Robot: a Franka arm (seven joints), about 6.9 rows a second.
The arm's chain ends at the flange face. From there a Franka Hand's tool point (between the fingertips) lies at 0.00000 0.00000 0.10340 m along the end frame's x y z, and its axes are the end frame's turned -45 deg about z.
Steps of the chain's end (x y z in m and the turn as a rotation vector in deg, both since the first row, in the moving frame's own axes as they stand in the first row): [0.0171, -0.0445, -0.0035, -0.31, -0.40, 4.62]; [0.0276, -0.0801, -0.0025, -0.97, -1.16, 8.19]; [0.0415, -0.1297, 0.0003, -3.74, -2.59, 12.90]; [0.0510, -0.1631, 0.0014, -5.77, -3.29, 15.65]
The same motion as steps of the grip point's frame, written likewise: [0.0427, -0.0195, -0.0035, 0.06, -0.50, 4.62]; [0.0735, -0.0376, -0.0025, 0.13, -1.51, 8.19]; [0.1129, -0.0618, 0.0000, -0.81, -4.48, 12.90]; [0.1396, -0.0777, 0.0007, -1.75, -6.41, 15.65]
